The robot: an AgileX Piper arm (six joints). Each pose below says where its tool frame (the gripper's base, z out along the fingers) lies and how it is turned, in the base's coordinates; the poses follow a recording.
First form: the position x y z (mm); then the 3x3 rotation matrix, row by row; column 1 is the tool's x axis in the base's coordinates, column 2 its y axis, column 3 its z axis. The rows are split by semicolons.
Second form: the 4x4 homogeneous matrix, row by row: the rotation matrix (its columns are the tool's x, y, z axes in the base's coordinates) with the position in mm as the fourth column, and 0 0 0 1 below. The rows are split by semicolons. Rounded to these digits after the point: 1 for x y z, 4 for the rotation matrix.
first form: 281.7 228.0 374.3; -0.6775 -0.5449 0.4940; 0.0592 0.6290 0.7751; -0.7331 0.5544 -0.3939
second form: -0.6775 -0.5449 0.4940 281.7; 0.0592 0.6290 0.7751 228.0; -0.7331 0.5544 -0.3939 374.3; 0 0 0 1
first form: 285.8 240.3 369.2; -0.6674 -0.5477 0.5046; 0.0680 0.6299 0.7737; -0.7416 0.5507 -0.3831
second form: -0.6674 -0.5477 0.5046 285.8; 0.0680 0.6299 0.7737 240.3; -0.7416 0.5507 -0.3831 369.2; 0 0 0 1
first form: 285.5 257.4 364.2; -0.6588 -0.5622 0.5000; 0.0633 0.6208 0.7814; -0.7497 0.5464 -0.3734
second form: -0.6588 -0.5622 0.5000 285.5; 0.0633 0.6208 0.7814 257.4; -0.7497 0.5464 -0.3734 364.2; 0 0 0 1
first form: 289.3 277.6 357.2; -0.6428 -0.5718 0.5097; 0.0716 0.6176 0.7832; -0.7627 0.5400 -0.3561
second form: -0.6428 -0.5718 0.5097 289.3; 0.0716 0.6176 0.7832 277.6; -0.7627 0.5400 -0.3561 357.2; 0 0 0 1
